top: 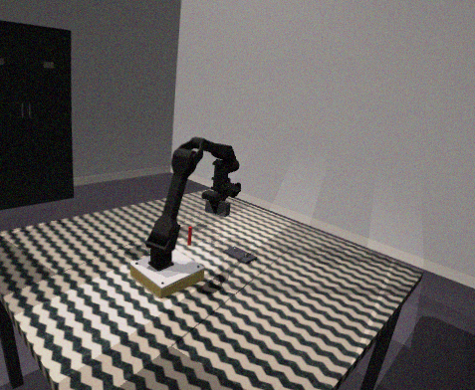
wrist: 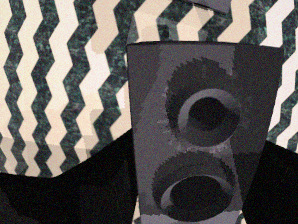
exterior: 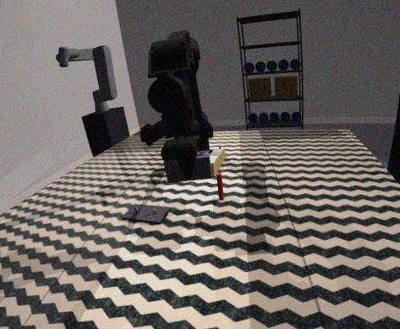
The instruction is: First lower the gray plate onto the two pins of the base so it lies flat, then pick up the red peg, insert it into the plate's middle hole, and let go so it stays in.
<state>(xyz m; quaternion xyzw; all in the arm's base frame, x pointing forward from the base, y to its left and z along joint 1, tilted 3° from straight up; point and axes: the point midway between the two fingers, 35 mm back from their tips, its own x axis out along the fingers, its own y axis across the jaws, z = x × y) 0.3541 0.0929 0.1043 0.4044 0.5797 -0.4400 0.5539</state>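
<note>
Now: the base 10 mm behind my gripper tip, 150 mm to the right of it and 130 mm below it. From my gripper tip the other things lie so: red peg: 110 mm behind, 30 mm to the left, 100 mm below; then gray plate: 30 mm above.
</note>
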